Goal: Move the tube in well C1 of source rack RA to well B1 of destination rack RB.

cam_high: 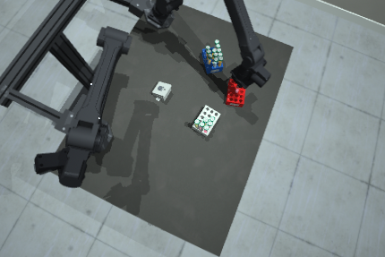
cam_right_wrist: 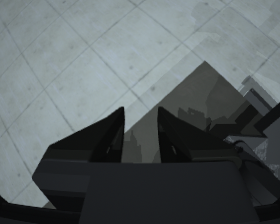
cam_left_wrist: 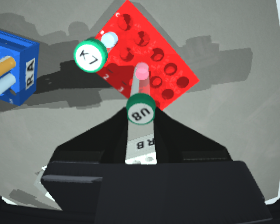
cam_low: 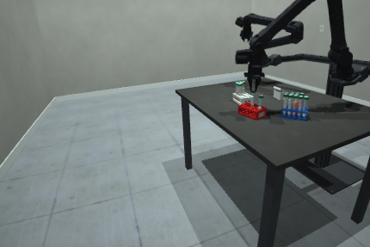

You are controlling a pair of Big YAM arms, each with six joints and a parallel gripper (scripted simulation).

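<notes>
Now: the tube 6 cm below my left hand. Also, from my left hand: white rack RB (9 cm behind, 20 cm to the right, 11 cm below); red rack (11 cm below); white button box (36 cm behind, 13 cm to the right, 9 cm below).
</notes>
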